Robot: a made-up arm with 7 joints. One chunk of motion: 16 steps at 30 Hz.
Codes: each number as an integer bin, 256 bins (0 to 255) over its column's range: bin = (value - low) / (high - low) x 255, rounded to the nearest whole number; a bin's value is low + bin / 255 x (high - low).
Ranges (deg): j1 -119.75..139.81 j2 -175.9..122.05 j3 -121.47..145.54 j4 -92.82..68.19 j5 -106..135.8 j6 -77.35..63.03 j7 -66.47..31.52
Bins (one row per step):
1: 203 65 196 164 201 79 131
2: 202 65 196 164 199 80 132
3: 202 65 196 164 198 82 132
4: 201 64 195 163 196 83 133
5: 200 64 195 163 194 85 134
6: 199 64 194 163 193 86 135
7: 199 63 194 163 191 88 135
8: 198 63 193 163 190 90 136
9: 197 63 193 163 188 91 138
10: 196 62 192 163 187 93 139
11: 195 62 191 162 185 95 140
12: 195 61 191 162 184 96 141
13: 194 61 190 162 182 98 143
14: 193 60 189 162 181 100 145
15: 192 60 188 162 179 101 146
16: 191 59 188 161 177 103 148
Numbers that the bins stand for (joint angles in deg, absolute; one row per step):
1: 86.88 -99.95 83.76 10.73 84.60 -33.86 -16.13
2: 85.86 -99.95 83.76 10.73 82.70 -33.31 -15.75
3: 85.86 -99.95 83.76 10.73 81.75 -32.21 -15.75
4: 84.84 -101.12 82.71 10.10 79.85 -31.66 -15.36
5: 83.83 -101.12 82.71 10.10 77.96 -30.56 -14.98
6: 82.81 -101.12 81.67 10.10 77.01 -30.01 -14.59
7: 82.81 -102.29 81.67 10.10 75.11 -28.91 -14.59
8: 81.79 -102.29 80.62 10.10 74.16 -27.80 -14.21
9: 80.77 -102.29 80.62 10.10 72.27 -27.25 -13.44
10: 79.75 -103.46 79.57 10.10 71.32 -26.15 -13.06
11: 78.74 -103.46 78.53 9.47 69.42 -25.05 -12.67
12: 78.74 -104.63 78.53 9.47 68.48 -24.50 -12.29
13: 77.72 -104.63 77.48 9.47 66.58 -23.40 -11.52
14: 76.70 -105.79 76.43 9.47 65.63 -22.30 -10.75
15: 75.68 -105.79 75.38 9.47 63.73 -21.75 -10.37
16: 74.67 -106.96 75.38 8.84 61.84 -20.65 -9.60

